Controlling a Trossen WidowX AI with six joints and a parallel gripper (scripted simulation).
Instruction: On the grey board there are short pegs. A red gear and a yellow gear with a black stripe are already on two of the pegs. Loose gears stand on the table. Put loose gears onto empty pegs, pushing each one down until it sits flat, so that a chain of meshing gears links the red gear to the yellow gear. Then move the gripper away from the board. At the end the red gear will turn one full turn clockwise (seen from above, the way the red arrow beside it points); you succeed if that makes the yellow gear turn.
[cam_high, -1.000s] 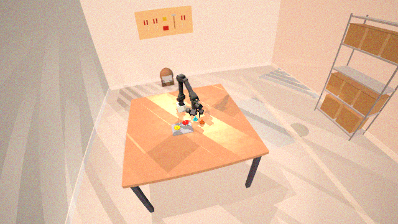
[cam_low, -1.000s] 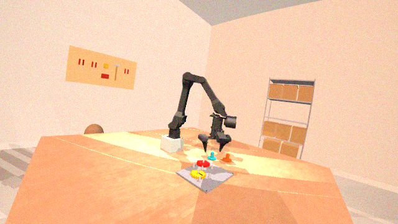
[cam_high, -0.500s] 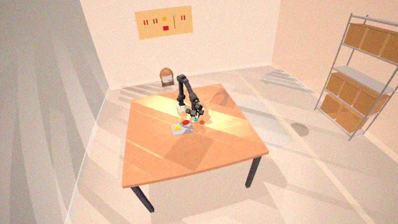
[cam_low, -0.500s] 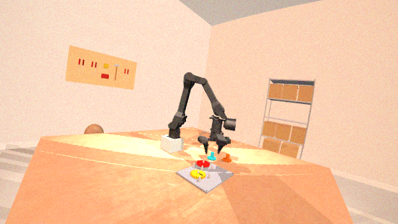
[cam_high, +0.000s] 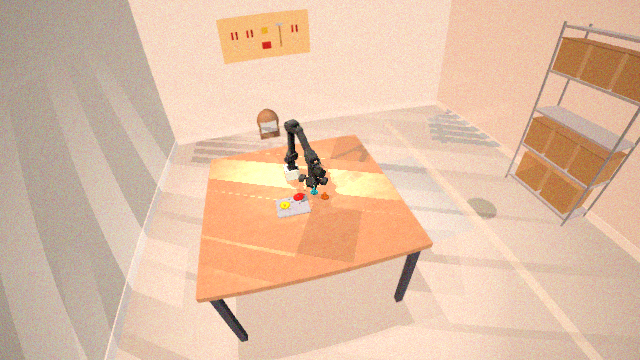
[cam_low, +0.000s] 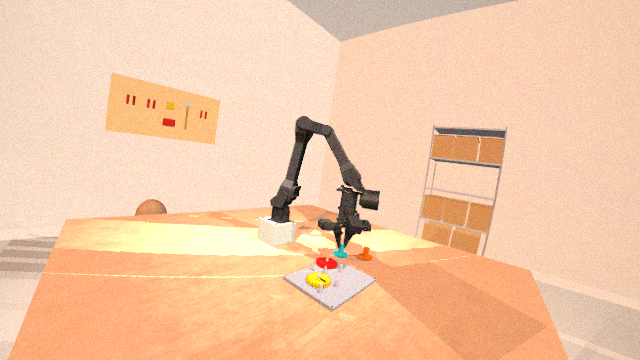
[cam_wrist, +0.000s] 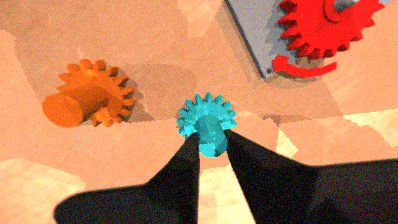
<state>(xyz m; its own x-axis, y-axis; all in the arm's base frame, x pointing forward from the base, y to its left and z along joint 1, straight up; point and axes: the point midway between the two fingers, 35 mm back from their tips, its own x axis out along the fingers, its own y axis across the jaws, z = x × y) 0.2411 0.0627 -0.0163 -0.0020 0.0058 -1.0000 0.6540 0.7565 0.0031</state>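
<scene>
Right now the red gear is 12 cm to the right of my gripper tip, 1 cm below it and 1 cm ahead of it. From my gripper tip the other things lie so: orange gear 8 cm ahead, 4 cm to the left, 1 cm below; yellow gear 22 cm to the right, 4 cm ahead, 1 cm below.
</scene>
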